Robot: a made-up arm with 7 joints. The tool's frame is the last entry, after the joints.
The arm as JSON. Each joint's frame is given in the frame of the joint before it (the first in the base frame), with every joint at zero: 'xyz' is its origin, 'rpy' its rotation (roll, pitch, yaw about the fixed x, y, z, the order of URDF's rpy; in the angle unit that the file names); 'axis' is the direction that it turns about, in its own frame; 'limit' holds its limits. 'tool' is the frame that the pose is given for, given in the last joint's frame.
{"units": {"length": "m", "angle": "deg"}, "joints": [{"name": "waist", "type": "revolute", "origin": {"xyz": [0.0, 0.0, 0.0], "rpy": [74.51, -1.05, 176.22]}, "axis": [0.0, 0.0, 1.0], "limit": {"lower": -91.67, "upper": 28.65}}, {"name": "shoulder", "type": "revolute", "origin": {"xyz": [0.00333, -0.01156, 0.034], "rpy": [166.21, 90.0, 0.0]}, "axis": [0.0, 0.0, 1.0], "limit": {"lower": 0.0, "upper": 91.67}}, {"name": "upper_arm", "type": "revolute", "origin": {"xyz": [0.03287, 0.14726, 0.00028], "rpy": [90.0, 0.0, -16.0]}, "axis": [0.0, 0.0, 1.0], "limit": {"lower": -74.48, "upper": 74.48}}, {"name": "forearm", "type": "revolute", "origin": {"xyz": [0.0, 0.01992, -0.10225], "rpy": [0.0, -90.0, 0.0]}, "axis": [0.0, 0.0, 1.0], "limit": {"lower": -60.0, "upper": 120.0}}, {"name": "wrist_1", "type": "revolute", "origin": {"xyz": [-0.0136, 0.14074, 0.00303], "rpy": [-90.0, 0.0, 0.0]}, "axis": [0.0, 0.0, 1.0], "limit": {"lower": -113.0, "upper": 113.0}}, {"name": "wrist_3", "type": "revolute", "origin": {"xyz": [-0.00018, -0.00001, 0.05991], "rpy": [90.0, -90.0, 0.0]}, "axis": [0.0, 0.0, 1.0], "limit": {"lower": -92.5, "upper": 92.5}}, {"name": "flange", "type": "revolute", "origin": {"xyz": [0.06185, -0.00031, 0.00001], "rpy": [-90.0, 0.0, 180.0]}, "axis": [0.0, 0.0, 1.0], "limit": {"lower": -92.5, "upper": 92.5}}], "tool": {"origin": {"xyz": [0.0, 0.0, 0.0], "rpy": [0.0, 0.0, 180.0]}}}
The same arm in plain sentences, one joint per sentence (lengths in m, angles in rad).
The arm has seven revolute joints in a row. What follows holds with every joint at zero, and every direction is one of the base frame's.
The first joint lies at the same point as the base frame's origin and rotates about the direction (0.068398, 0.961269, 0.266991), from -1.5999 to 0.5 rad.
The second joint lies 0.001 m along -x and 0.036 m along +y and 0.002 m along -z from the first joint and rotates about the direction (0.968889, -0.0002, -0.247497), from 0 to 1.5999 rad.
The third joint lies 0.037 m along -x and 0.009 m along +y and 0.146 m along -z from the second joint and rotates about the direction (0.247497, 0, 0.968889), from -1.2999 to 1.2999 rad.
The fourth joint lies 0.006 m along -x and 0.104 m along -z from the third joint and rotates about the direction (0.0002, 1, 0), from -1.0472 to 2.0944 rad.
The fifth joint lies 0.133 m along +x and 0.003 m along +y and 0.048 m along -z from the fourth joint and rotates about the direction (0.968889, -0.0002, -0.247497), from -1.9722 to 1.9722 rad.
The sixth joint lies 0.058 m along +x and 0.015 m along -z from the fifth joint and rotates about the direction (0.0002, 1, 0), from -1.6144 to 1.6144 rad.
The seventh joint lies 0.06 m along +x and 0.015 m along -z from the sixth joint and rotates about the direction (0.247497, 0, 0.968889), from -1.6144 to 1.6144 rad.
The tool frame, which is the frame that the pose is given for, lies at the same point as the seventh joint; its axes are the base frame's turned by roll 0, pitch 0.2501 and yaw -0.0002 rad (as in URDF: about the fixed x, then y, then z).

